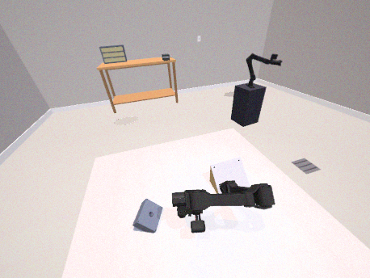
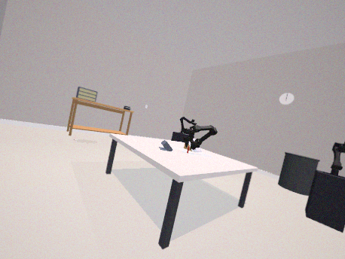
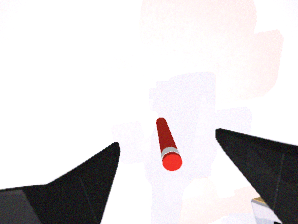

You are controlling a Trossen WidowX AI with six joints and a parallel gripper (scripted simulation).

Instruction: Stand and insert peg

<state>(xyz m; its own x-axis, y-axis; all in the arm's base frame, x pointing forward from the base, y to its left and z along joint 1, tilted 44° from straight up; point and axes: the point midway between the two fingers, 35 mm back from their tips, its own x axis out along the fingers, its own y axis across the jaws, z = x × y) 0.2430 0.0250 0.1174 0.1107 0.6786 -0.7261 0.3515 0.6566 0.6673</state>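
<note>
My gripper tip is right at the red peg. The rest, counted from my gripper tip: grey sloped panel: 210 mm ahead, 130 mm to the right, 10 mm below.
</note>
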